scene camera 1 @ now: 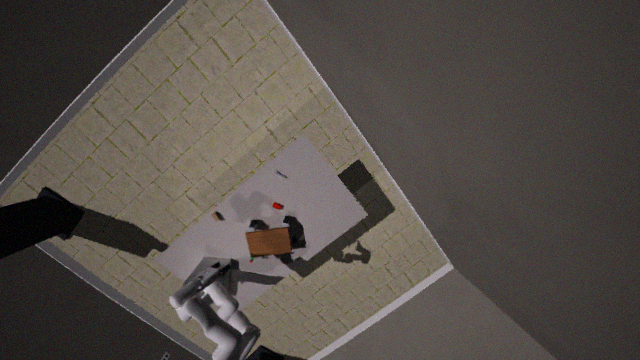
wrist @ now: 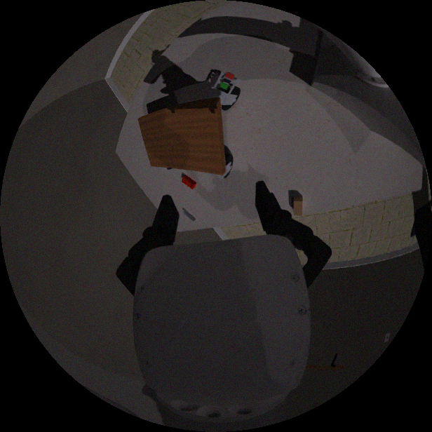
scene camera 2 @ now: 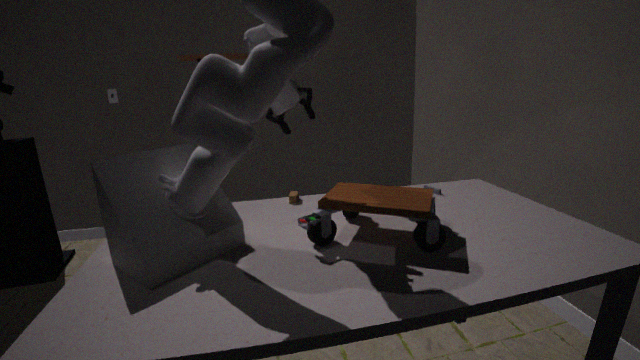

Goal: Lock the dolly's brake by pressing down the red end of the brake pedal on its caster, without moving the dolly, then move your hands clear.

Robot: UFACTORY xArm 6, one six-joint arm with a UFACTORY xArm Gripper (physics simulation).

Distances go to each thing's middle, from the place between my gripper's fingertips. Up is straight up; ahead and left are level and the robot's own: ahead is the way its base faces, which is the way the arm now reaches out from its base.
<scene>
Now: hand 160 mm to the left of the caster (scene camera 2: 326, 228) and 270 mm above it. The rest, counted from my hand: dolly (scene camera 2: 417, 204) 160 mm ahead, 150 mm to the right, 260 mm below.
</scene>
